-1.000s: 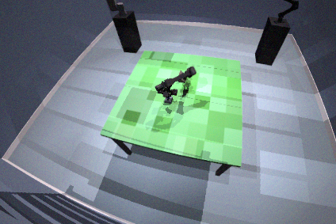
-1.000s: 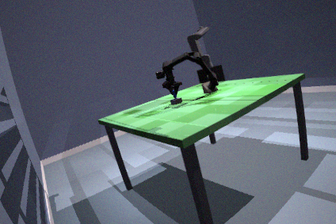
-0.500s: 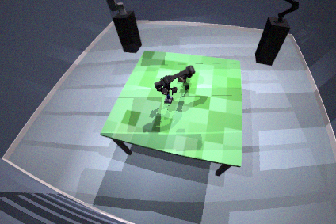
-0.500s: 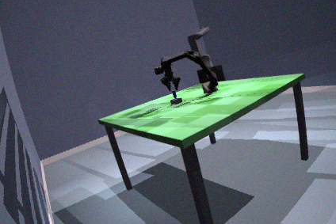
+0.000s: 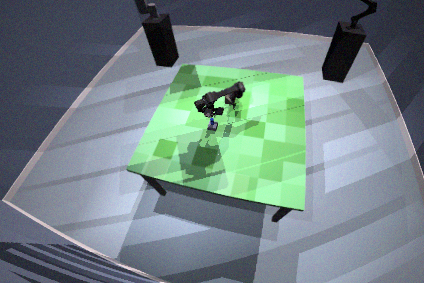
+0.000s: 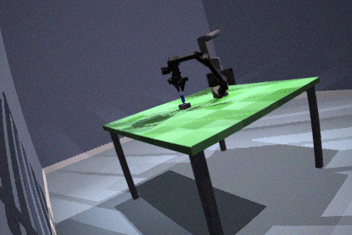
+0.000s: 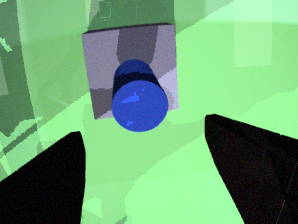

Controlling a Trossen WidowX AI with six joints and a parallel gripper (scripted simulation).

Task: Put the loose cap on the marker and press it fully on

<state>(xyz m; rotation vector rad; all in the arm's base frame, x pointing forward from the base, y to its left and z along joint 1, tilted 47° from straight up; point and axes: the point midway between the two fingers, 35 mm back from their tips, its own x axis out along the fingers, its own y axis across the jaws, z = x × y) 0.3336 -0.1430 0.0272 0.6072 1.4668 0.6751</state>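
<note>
Right now the blue cap is 50 mm below my gripper tip. Also, from my gripper tip: holder block (110 mm below).
</note>
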